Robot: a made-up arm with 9 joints. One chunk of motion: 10 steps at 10 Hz.
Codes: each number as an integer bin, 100 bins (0 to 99) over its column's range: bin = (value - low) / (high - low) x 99, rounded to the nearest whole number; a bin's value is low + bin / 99 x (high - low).
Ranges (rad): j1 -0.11..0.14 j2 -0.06..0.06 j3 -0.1..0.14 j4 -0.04..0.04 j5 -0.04..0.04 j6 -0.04..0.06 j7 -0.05..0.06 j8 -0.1..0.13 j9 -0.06..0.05
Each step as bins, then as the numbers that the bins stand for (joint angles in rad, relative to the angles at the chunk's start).
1 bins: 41 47 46 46 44 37 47 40 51
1 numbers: -0.0065 -0.0030 0.0115 -0.0028 -0.0044 -0.0026 0.0022 -0.0071 -0.0033
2 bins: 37 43 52 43 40 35 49 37 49
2 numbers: -0.0166 -0.0079 0.0261 -0.0053 -0.0077 -0.0046 0.0044 -0.0140 -0.0056
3 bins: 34 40 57 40 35 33 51 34 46
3 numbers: -0.0241 -0.0115 0.0382 -0.0077 -0.0117 -0.0067 0.0067 -0.0210 -0.0089
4 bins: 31 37 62 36 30 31 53 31 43
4 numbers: -0.0317 -0.0152 0.0503 -0.0109 -0.0158 -0.0087 0.0089 -0.0280 -0.0122
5 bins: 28 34 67 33 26 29 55 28 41
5 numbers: -0.0393 -0.0188 0.0624 -0.0133 -0.0190 -0.0107 0.0111 -0.0349 -0.0144
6 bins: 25 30 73 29 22 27 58 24 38
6 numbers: -0.0469 -0.0236 0.0770 -0.0166 -0.0222 -0.0127 0.0144 -0.0442 -0.0178
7 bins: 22 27 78 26 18 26 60 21 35
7 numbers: -0.0544 -0.0273 0.0891 -0.0190 -0.0255 -0.0137 0.0167 -0.0512 -0.0211
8 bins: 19 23 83 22 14 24 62 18 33
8 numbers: -0.0620 -0.0321 0.1012 -0.0222 -0.0287 -0.0158 0.0189 -0.0582 -0.0233
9 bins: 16 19 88 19 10 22 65 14 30
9 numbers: -0.0696 -0.0370 0.1133 -0.0246 -0.0319 -0.0178 0.0222 -0.0675 -0.0267
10 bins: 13 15 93 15 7 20 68 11 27
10 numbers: -0.0772 -0.0418 0.1255 -0.0279 -0.0343 -0.0198 0.0256 -0.0744 -0.0300
